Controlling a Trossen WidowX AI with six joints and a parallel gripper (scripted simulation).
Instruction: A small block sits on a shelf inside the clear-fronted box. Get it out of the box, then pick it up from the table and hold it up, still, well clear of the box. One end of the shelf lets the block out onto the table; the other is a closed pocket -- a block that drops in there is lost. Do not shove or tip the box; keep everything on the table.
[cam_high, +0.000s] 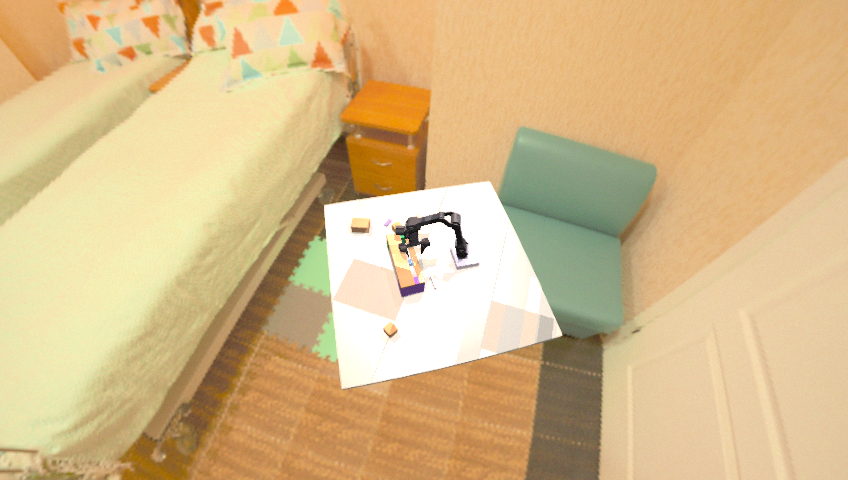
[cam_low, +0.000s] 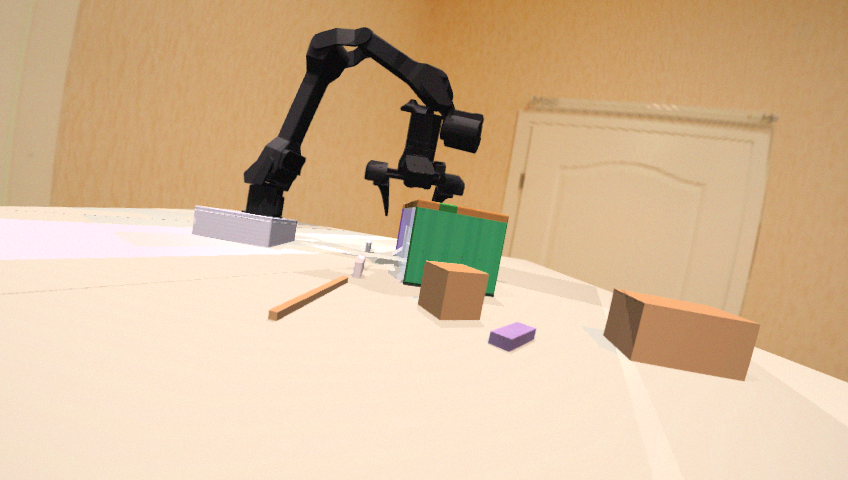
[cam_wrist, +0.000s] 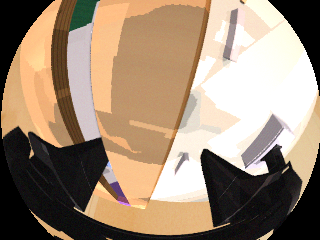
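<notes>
The long box lies 3 cm below my gripper tip, 3 cm ahead of it and 2 cm to the left of it. Also, from my gripper tip: brown cube: 28 cm to the right, 7 cm below, 7 cm ahead; blue block: 4 cm to the left, 4 cm ahead, 1 cm below; thin wooden stick: 31 cm to the right, 9 cm below, 7 cm behind.
</notes>
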